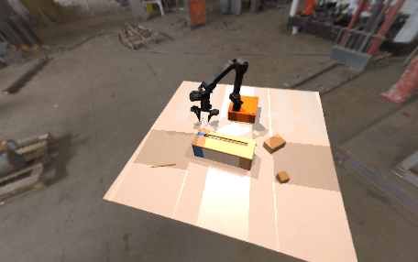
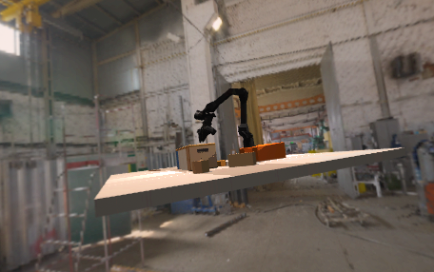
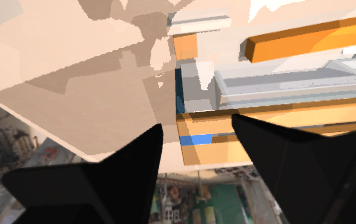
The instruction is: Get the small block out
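My gripper tip is 150 mm above the brown block and 10 mm past it. From my gripper tip the other things lie so: clear-fronted box: 170 mm to the left, 100 mm below, 80 mm ahead; thin stick: 300 mm ahead, 210 mm to the right, 160 mm below; brown cube: 540 mm to the left, 210 mm ahead, 140 mm below.
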